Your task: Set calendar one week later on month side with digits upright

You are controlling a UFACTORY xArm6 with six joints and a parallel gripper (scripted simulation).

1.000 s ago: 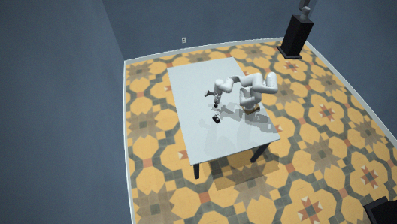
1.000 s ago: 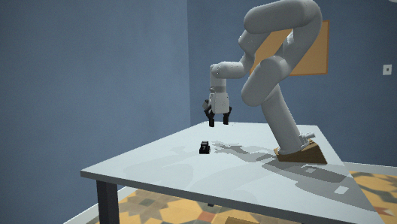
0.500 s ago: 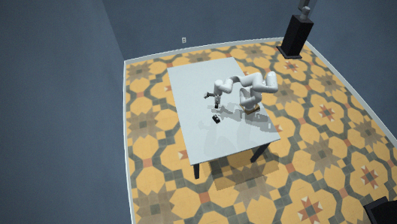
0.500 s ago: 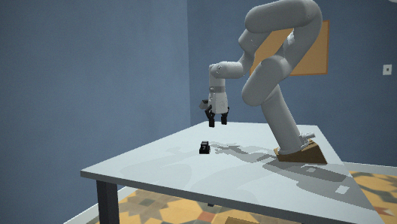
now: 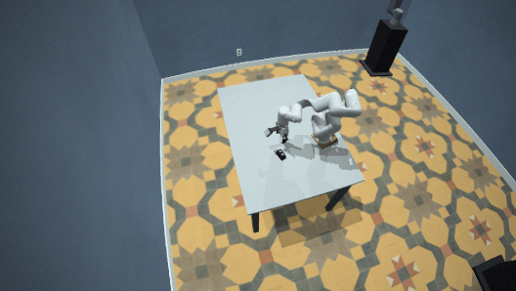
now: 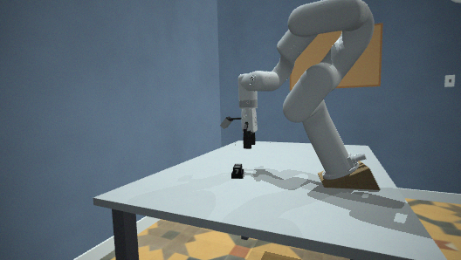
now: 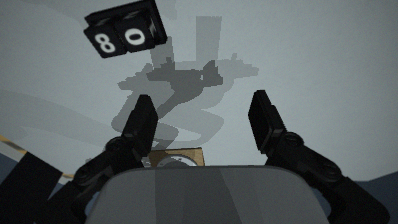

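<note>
The black calendar tray is 10 mm ahead of my hand, 90 mm to the left of it and 100 mm below it.
</note>
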